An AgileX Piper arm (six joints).
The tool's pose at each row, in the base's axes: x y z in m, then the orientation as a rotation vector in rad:
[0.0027, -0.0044, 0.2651, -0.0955, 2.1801, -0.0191]
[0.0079, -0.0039, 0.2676, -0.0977, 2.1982, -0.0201]
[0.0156, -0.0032, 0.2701, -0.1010, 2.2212, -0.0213]
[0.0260, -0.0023, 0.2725, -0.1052, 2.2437, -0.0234]
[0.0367, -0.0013, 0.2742, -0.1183, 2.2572, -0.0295]
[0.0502, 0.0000, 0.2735, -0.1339, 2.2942, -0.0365]
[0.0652, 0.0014, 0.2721, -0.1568, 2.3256, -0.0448]
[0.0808, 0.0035, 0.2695, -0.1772, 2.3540, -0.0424]
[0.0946, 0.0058, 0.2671, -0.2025, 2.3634, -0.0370]
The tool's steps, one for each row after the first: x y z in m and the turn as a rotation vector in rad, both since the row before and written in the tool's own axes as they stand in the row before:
[-0.0051, 0.0001, 0.0028, -0.0007, 0.0182, -0.0015]
[-0.0066, 0.0001, 0.0048, -0.0011, 0.0231, -0.0022]
[-0.0083, 0.0001, 0.0068, -0.0008, 0.0226, -0.0032]
[-0.0081, 0.0002, 0.0073, -0.0007, 0.0141, -0.0112]
[-0.0081, 0.0003, 0.0109, -0.0019, 0.0377, -0.0125]
[-0.0090, 0.0002, 0.0122, -0.0031, 0.0325, -0.0182]
[-0.0090, 0.0007, 0.0131, -0.0098, 0.0289, -0.0129]
[-0.0083, 0.0009, 0.0115, -0.0121, 0.0101, -0.0163]

